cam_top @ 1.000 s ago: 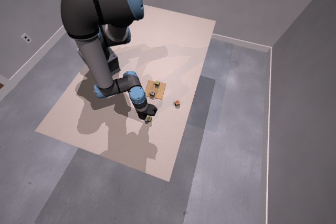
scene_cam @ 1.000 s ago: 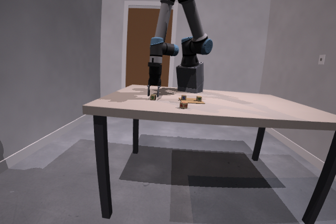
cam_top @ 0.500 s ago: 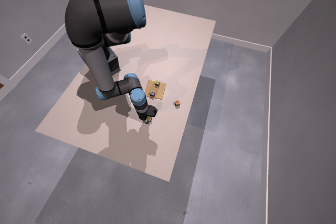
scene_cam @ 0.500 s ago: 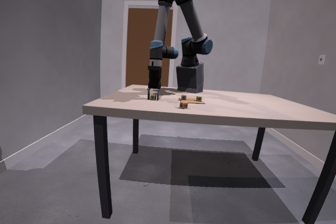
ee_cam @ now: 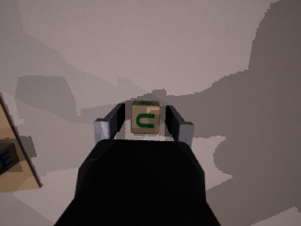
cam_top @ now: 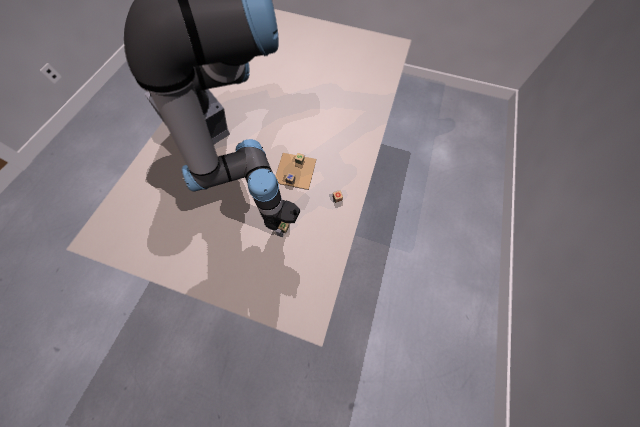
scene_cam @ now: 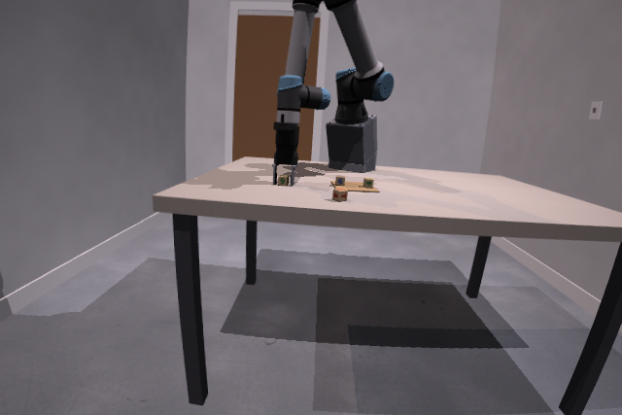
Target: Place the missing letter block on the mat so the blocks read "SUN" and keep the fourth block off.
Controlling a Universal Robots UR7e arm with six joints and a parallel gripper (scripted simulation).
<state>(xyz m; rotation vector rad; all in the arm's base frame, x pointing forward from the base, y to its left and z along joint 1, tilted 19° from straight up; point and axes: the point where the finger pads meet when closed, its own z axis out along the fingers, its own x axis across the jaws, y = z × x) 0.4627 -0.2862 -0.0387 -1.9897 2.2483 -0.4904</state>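
Right now the tan mat is 24 cm to the left of my hand, 3 cm behind it and 2 cm below it. From my hand the other things lie so: N block: 19 cm to the left, 3 cm behind.
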